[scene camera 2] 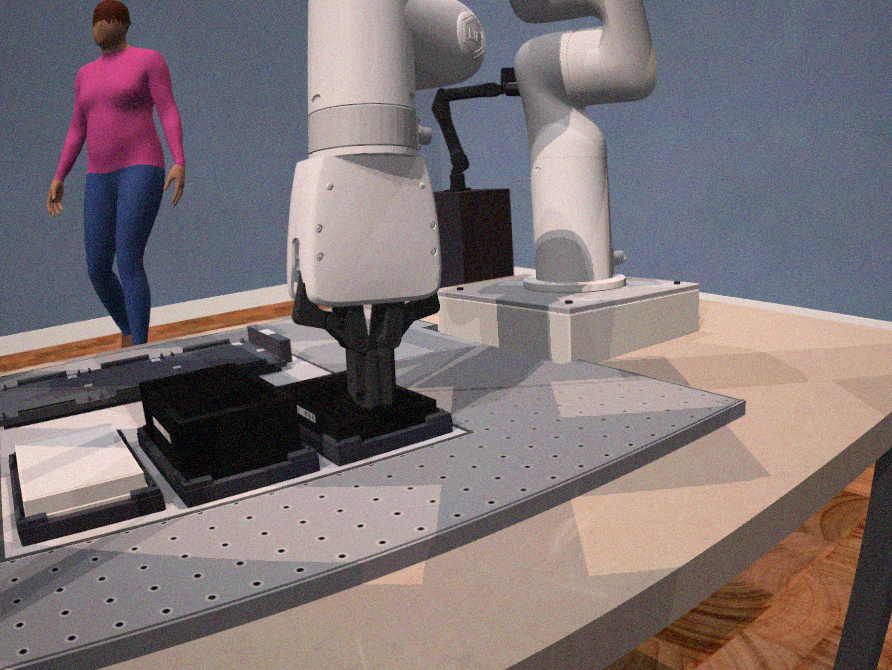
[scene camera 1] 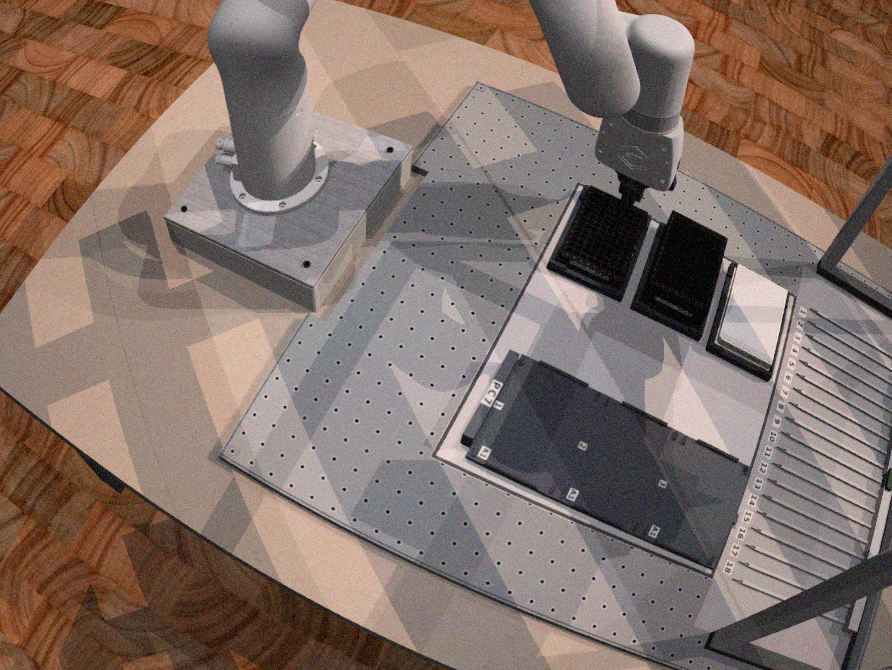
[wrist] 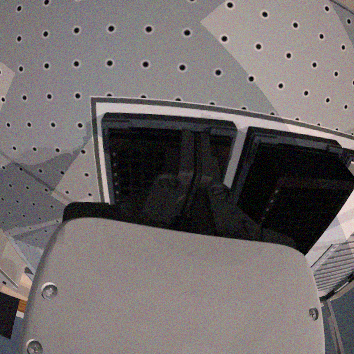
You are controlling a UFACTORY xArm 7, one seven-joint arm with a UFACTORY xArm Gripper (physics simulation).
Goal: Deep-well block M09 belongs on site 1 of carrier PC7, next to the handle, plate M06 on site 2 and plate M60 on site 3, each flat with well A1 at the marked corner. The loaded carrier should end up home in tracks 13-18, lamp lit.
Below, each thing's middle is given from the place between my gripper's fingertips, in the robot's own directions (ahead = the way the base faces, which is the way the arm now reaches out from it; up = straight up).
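My hand is 20 mm above the white-topped plate (scene camera 2: pixel 72 471), 200 mm short of it and 100 mm to the left of it. As for the dark carrier (scene camera 1: pixel 536 425), it is 20 mm below my hand, 50 mm ahead of it and 340 mm to the right of it.
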